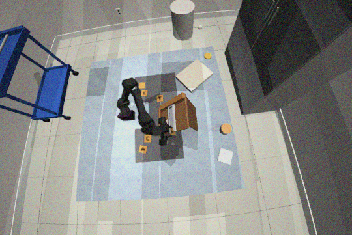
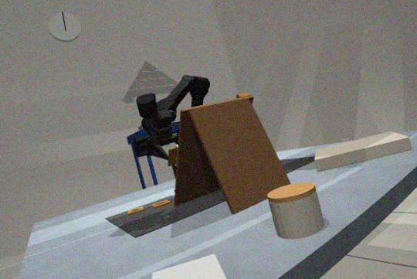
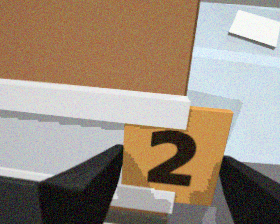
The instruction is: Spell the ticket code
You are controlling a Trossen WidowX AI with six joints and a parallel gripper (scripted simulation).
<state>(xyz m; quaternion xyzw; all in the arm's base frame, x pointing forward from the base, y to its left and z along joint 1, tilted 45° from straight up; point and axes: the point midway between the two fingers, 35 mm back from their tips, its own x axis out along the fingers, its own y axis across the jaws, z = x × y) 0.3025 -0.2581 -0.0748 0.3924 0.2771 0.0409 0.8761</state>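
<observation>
Now: gripper tip 40 mm past the white ticket, 70 mm to the right of it and 70 mm above it. The rest, counted from my gripper tip: cream slab (300 mm ahead, 480 mm to the left, 140 mm below); tan-lidded jar (400 mm ahead, 60 mm to the right, 130 mm below); white card (340 mm ahead, 250 mm to the right, 160 mm below).
</observation>
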